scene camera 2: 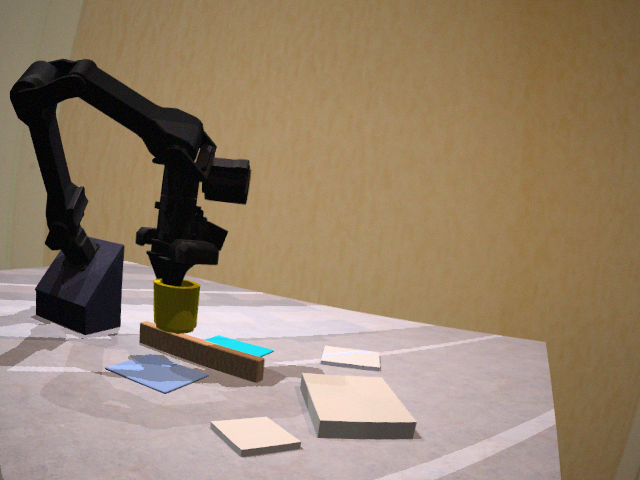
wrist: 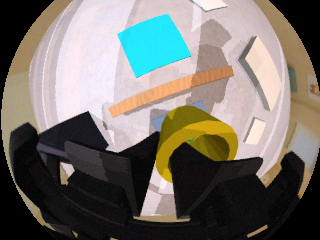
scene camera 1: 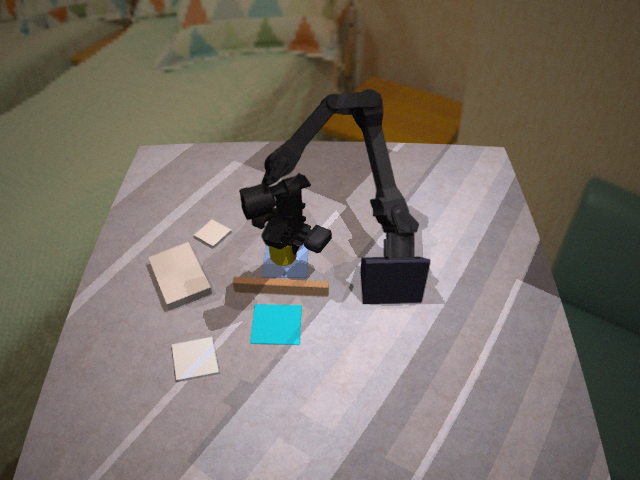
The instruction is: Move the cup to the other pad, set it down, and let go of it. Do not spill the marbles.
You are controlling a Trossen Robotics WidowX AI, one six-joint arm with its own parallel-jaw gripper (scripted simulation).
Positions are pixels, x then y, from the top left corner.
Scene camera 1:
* my gripper: 292, 252
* thick pale block: 178, 273
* wooden bar: 256, 285
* light blue pad: 298, 269
